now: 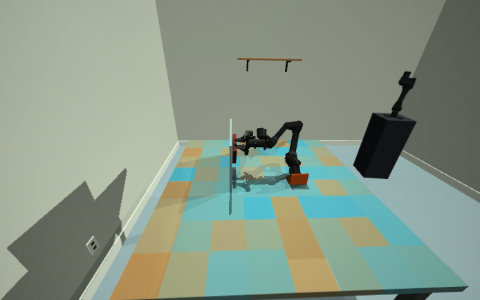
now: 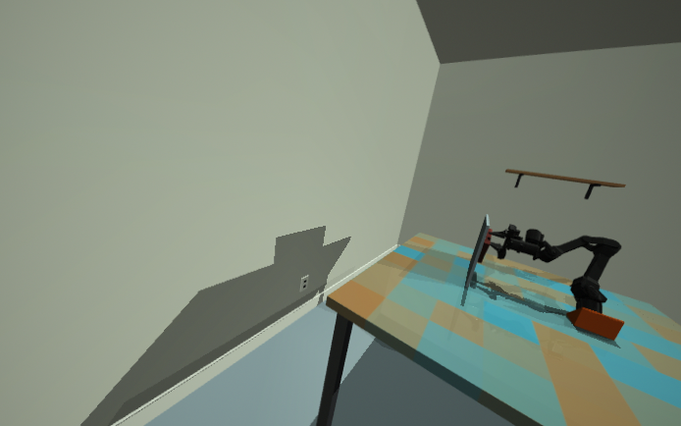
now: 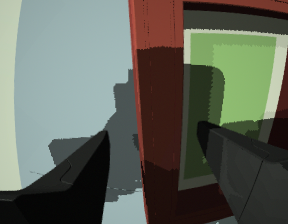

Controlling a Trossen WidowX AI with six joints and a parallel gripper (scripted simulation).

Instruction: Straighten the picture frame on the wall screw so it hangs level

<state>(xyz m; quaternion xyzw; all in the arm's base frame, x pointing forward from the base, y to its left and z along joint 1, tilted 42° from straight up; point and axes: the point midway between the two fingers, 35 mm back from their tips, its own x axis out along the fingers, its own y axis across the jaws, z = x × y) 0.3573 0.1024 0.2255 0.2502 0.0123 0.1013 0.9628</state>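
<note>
My gripper tip is 5 cm above the picture frame, 2 cm to the left of it and 1 cm short of it. The rest, counted from my gripper tip: wall panel: 6 cm below, 2 cm ahead, 1 cm to the right.
</note>
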